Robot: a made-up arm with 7 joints.
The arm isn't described. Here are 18 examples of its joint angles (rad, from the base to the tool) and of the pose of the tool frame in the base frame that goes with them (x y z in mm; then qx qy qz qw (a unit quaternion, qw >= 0)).
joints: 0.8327 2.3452 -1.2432 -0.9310 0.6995 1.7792 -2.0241
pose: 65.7 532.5 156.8 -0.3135 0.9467 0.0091 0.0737
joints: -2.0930 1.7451 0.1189 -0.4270 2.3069 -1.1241 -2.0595
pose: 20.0 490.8 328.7 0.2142 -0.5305 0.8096 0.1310
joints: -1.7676 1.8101 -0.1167 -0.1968 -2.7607 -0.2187 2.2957
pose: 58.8 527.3 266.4 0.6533 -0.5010 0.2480 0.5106
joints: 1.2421 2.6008 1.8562 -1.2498 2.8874 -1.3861 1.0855
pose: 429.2 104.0 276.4 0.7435 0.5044 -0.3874 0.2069
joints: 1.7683 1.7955 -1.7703 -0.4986 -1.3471 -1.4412 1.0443
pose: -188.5 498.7 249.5 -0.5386 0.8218 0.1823 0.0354
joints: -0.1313 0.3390 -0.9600 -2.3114 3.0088 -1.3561 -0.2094
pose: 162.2 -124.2 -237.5 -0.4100 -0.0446 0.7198 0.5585
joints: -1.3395 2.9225 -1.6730 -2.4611 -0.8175 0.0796 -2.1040
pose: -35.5 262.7 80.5 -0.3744 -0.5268 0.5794 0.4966
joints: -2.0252 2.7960 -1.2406 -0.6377 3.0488 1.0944 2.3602
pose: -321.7 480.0 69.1 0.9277 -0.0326 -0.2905 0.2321
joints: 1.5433 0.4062 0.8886 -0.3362 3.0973 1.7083 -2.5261
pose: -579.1 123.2 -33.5 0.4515 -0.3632 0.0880 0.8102
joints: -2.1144 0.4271 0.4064 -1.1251 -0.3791 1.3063 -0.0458
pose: 283.8 -22.9 455.8 0.0936 -0.8094 0.0832 0.5738
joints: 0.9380 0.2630 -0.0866 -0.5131 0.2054 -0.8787 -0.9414
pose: -381.1 94.7 -437.8 0.2613 -0.1300 -0.3757 0.8796
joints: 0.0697 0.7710 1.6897 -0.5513 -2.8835 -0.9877 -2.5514
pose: -48.9 496.6 -308.0 -0.0220 -0.2075 0.9077 0.3639
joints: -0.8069 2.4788 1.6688 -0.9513 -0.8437 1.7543 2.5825
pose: -345.2 195.2 391.1 0.3965 0.3702 -0.3679 0.7552
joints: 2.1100 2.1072 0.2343 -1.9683 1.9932 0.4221 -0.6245
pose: -39.3 344.4 -182.1 -0.1728 0.3429 -0.1145 0.9162
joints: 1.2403 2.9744 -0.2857 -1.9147 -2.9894 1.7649 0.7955
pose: 289.4 261.9 -100.0 0.1353 0.6891 0.5900 0.3984
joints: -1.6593 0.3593 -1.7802 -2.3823 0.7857 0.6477 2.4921
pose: 194.2 -197.8 -104.4 -0.2714 0.0842 -0.1163 0.9517
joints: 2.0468 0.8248 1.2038 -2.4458 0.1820 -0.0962 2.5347
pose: -92.7 260.0 51.7 -0.1435 -0.4556 0.5471 0.6874
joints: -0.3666 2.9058 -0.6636 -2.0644 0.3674 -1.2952 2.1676
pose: 153.4 197.2 273.5 -0.2927 -0.2020 -0.1872 0.9157
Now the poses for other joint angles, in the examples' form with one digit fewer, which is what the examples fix.
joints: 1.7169 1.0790 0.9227 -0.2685 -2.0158 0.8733 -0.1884
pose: -401 406 162 -0.112 -0.872 0.475 0.041
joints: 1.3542 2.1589 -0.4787 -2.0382 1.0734 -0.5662 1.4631
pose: -6 351 -135 -0.179 0.006 0.436 0.882
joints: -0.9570 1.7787 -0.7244 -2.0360 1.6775 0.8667 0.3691
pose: 292 206 120 -0.083 -0.371 -0.150 0.913
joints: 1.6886 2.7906 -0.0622 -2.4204 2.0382 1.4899 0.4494
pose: 103 200 -178 0.144 0.871 -0.073 0.465
